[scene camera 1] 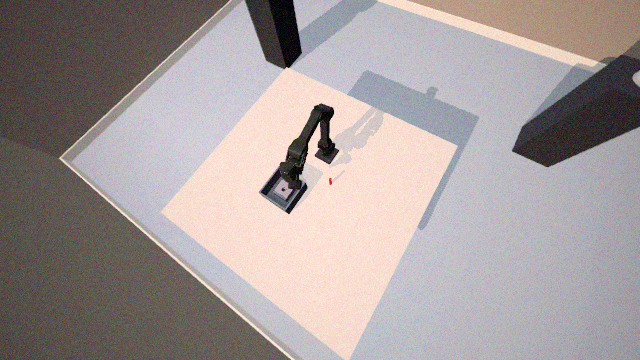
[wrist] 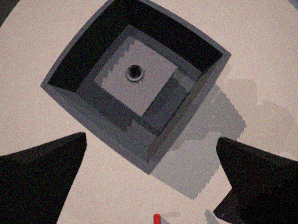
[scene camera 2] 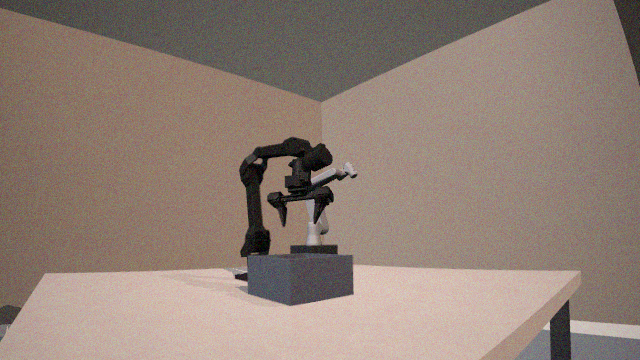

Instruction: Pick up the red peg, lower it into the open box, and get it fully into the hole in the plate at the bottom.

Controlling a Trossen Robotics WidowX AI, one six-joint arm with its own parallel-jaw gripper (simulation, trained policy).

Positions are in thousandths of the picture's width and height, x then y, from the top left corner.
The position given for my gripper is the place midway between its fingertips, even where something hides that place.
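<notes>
Scene camera 1 shows a dark grey box (scene camera 1: 416, 532). In scene camera 2 the box (scene camera 2: 459, 776) is visible, as is my gripper (scene camera 2: 466, 626); scene camera 2 does not show the grey plate, hidden by the dark grey box. The wrist view shows the plate (wrist: 445, 261), the box (wrist: 482, 632) and my gripper (wrist: 518, 641).
</notes>
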